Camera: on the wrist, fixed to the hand. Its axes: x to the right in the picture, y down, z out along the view.
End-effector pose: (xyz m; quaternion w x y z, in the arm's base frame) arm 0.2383 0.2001 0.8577 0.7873 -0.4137 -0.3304 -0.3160
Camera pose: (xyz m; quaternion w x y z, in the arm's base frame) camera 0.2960 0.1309 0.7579 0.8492 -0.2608 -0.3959 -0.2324
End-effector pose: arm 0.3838 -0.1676 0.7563 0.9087 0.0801 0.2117 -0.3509
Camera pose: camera 0.3640 -0.0732 0.6627 0.8820 0.2506 0.1230 -0.3796
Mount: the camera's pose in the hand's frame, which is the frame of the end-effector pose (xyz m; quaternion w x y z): -0.0289 0.0569 -0.1183 0.9808 0.1943 -0.0174 0.0078
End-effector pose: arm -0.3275 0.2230 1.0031 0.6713 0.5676 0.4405 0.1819
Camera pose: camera -0.4231 0.2892 1.0706 0.5544 0.6937 0.4513 0.0882
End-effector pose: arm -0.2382 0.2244 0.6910 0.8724 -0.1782 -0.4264 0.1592
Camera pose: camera -0.1676 0.2417 0.5780 0.8816 -0.0058 -0.4011 0.2489
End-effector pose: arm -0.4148 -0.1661 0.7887 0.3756 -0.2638 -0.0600 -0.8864
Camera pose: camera -0.4084 -0.2242 0.6677 0.4255 -0.2016 -0.2355 -0.8502
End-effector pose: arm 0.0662 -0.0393 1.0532 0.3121 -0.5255 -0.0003 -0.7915
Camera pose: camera 0.0033 -0.1097 0.9576 0.4144 -0.4685 -0.1554 -0.7646
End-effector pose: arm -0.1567 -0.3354 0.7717 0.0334 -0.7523 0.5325 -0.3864
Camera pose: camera -0.2777 -0.2933 0.8124 0.1912 -0.7339 0.4525 -0.4691
